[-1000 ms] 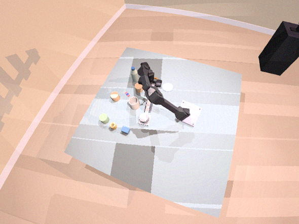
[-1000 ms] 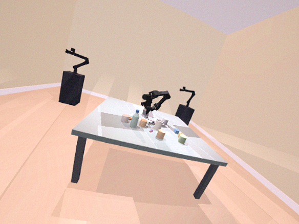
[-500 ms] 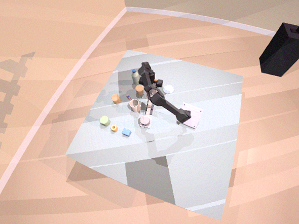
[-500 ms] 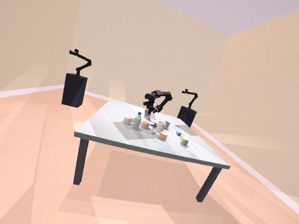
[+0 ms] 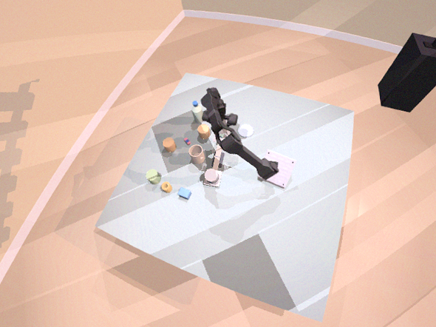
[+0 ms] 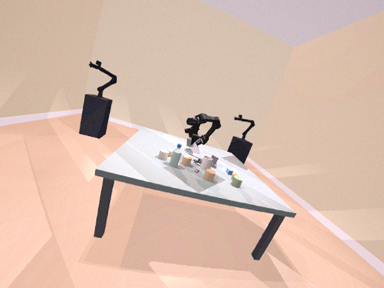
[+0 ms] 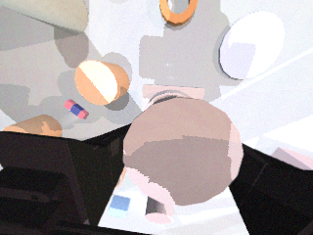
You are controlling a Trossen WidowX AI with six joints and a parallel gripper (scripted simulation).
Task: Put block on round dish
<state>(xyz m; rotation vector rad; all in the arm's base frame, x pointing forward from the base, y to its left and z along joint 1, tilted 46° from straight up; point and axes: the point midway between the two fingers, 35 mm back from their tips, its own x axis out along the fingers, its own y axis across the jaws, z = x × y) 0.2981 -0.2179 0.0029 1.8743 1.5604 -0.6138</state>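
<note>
Right now my gripper tip is 10 mm to the right of the pale green block and 60 mm above it. From my gripper tip the other things lie so: orange ring (10 mm ahead, 160 mm to the right, 140 mm below); pale round dish (120 mm behind, 110 mm to the right, 140 mm below); balance (10 mm behind, 140 mm to the left, 110 mm below).
</note>
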